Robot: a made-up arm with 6 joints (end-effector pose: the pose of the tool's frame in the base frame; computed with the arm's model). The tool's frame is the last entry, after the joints. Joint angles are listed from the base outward.
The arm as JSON. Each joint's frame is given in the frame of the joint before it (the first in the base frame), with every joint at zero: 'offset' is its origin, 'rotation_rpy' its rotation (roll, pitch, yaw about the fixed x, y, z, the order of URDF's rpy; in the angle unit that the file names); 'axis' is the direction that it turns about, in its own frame. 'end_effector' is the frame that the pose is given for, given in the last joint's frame.
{
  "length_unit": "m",
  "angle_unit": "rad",
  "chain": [
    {
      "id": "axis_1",
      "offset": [
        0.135,
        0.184,
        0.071
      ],
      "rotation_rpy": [
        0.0,
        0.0,
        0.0
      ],
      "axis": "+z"
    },
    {
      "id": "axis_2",
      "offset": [
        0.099,
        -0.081,
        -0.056
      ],
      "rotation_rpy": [
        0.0,
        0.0,
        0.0
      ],
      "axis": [
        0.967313,
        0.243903,
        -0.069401
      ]
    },
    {
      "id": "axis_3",
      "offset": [
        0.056,
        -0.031,
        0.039
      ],
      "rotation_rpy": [
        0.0,
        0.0,
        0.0
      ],
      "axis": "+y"
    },
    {
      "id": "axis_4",
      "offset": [
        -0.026,
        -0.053,
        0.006
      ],
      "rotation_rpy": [
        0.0,
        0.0,
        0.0
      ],
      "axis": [
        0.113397,
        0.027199,
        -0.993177
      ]
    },
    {
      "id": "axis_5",
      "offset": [
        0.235,
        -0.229,
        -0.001
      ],
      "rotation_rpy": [
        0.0,
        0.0,
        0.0
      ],
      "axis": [
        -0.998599,
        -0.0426,
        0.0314
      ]
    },
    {
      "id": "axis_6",
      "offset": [
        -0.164,
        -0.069,
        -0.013
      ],
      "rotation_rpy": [
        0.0,
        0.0,
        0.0
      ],
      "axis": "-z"
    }
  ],
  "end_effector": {
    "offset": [
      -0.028,
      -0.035,
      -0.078
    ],
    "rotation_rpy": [
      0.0,
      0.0,
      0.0
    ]
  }
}
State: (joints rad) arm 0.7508 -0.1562 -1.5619 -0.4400 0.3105 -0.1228
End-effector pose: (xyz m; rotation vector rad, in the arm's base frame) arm 0.5668 -0.0090 0.2865 -0.2031 -1.8735 0.8044
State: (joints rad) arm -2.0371 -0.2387 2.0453 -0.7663 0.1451 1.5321
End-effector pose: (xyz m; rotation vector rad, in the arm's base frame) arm -0.2084 0.3305 -0.0382 1.1166 2.1158 -1.7649
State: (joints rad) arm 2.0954 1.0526 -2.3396 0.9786 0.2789 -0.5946
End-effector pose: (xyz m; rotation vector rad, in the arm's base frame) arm 0.1011 0.5425 -0.3977 1.5824 -0.1211 0.2215
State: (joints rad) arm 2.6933 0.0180 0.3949 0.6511 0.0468 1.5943
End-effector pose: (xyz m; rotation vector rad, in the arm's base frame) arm 0.3377 0.5283 0.0160 -0.3059 -0.2967 0.4428
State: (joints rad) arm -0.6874 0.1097 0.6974 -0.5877 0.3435 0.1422
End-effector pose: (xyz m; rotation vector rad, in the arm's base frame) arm 0.0866 -0.3318 -0.1406 0.0792 0.5116 -0.0925
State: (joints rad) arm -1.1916 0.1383 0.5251 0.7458 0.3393 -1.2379
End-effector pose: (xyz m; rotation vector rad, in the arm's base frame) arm -0.3475 0.0531 0.0366 0.5489 0.5370 -0.5540
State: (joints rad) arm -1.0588 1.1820 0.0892 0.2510 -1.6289 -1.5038
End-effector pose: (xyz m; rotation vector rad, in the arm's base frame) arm 0.0806 0.0163 -0.2331 1.0602 -2.4204 -0.5990
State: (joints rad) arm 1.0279 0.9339 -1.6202 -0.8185 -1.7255 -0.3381
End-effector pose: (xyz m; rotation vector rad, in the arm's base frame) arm 0.4834 0.2254 -0.0341 2.0491 -0.5779 1.8856
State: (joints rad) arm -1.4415 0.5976 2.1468 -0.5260 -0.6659 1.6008
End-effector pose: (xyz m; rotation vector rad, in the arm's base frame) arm -0.1421 0.1321 -0.1185 1.0916 2.7004 -0.5335
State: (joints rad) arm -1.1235 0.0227 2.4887 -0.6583 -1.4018 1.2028
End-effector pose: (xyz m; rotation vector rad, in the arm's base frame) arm -0.0841 0.0096 0.0293 -0.9303 -2.0256 0.5083
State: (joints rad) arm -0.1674 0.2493 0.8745 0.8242 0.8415 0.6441
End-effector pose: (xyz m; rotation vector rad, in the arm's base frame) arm 0.0242 -0.2772 0.1571 -1.1037 1.0145 -0.8827
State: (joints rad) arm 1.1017 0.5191 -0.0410 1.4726 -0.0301 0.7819
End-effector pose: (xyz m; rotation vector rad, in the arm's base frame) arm 0.1898 -0.0342 -0.0913 -0.0509 0.6789 -1.1861
